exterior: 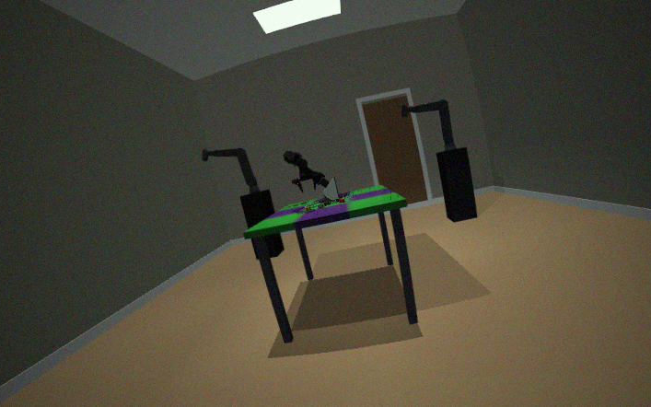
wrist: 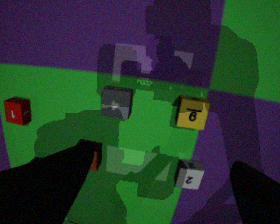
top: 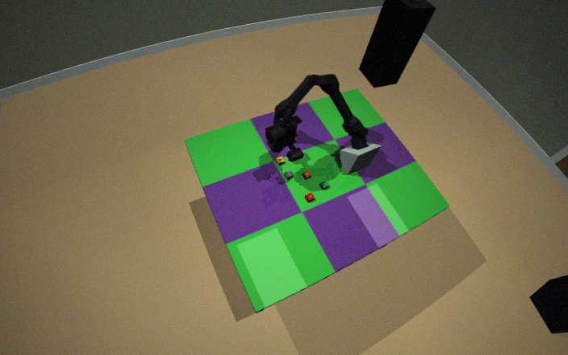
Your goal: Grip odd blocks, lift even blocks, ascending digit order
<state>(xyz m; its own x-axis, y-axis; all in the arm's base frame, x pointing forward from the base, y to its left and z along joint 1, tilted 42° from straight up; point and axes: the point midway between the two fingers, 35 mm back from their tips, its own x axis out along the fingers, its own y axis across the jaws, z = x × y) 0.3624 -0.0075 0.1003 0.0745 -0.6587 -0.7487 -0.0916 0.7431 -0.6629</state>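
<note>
Now: gripper tip 200 mm to the right of the red block, 110 mm above it and 60 mm past it. From my gripper tip the other things lie so: grey block: 110 mm below, 50 mm to the left, 10 mm behind; then white block: 110 mm below, 90 mm behind, 60 mm to the right; then yellow block: 110 mm below, 40 mm to the right.
</note>
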